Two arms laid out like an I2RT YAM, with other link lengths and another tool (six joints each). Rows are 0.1 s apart.
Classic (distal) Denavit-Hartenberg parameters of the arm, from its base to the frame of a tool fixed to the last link. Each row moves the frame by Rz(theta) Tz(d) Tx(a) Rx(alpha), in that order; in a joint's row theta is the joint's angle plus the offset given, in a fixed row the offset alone. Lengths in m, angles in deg.
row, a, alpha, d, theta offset
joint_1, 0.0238, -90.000, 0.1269, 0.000
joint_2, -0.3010, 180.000, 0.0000, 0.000
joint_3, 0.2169, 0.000, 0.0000, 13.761
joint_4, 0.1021, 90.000, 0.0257, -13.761
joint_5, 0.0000, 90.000, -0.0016, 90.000
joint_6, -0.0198, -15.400, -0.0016, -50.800
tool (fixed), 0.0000, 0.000, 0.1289, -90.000
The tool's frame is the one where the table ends.
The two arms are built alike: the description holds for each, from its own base.
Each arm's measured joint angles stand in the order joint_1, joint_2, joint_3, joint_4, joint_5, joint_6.
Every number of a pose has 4 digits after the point.
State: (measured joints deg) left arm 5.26 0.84 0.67 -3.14 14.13 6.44; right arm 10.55 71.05 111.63 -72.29 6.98 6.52
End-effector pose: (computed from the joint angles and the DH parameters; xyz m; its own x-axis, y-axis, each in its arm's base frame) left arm 0.1552 -0.0511 0.1330 0.4052 0.6286 0.6638 -0.0698 -0.7027 0.7081; right arm 0.2281 -0.0086 0.4395 0.5291 0.7453 0.4057 0.4181 -0.6450 0.6397
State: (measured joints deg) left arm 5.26 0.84 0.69 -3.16 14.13 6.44; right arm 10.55 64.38 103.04 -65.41 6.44 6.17
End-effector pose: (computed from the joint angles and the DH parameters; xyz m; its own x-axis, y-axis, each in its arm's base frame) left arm 0.1552 -0.0511 0.1331 0.4052 0.6286 0.6638 -0.0698 -0.7027 0.7081; right arm 0.2140 -0.0104 0.4371 0.4842 0.7445 0.4597 0.3703 -0.6504 0.6633
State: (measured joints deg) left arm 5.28 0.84 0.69 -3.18 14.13 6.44; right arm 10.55 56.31 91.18 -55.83 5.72 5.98
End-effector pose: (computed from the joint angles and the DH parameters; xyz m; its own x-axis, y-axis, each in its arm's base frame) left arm 0.1552 -0.0511 0.1330 0.4053 0.6288 0.6636 -0.0693 -0.7027 0.7081; right arm 0.2009 -0.0114 0.4261 0.4263 0.7403 0.5199 0.3122 -0.6598 0.6835
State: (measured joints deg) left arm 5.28 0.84 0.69 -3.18 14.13 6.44; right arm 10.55 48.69 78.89 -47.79 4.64 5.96
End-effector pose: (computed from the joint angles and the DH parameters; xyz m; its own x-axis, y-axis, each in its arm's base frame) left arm 0.1552 -0.0511 0.1330 0.4053 0.6288 0.6636 -0.0693 -0.7027 0.7081; right arm 0.1885 -0.0114 0.4011 0.3826 0.7386 0.5550 0.2851 -0.6658 0.6895
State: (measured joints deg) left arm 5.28 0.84 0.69 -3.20 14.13 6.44; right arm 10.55 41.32 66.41 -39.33 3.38 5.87
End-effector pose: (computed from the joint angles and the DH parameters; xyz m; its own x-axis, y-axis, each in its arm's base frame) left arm 0.1552 -0.0511 0.1329 0.4055 0.6288 0.6634 -0.0690 -0.7027 0.7082; right arm 0.1797 -0.0104 0.3711 0.3343 0.7377 0.5865 0.2604 -0.6704 0.6948
